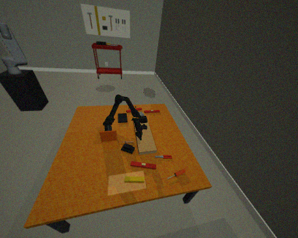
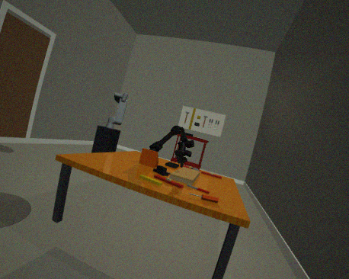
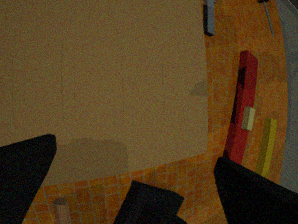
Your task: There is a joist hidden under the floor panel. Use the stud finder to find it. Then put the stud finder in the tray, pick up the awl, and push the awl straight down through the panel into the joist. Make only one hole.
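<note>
The stud finder lies 120 mm behind my gripper tip, 50 mm to the right of it and 60 mm below it. Round my gripper tip: small grey block 70 mm ahead, 510 mm to the left, 90 mm below; yellow bar 100 mm behind, 350 mm to the right, 90 mm below; awl 150 mm behind, 50 mm to the left, 100 mm below.
</note>
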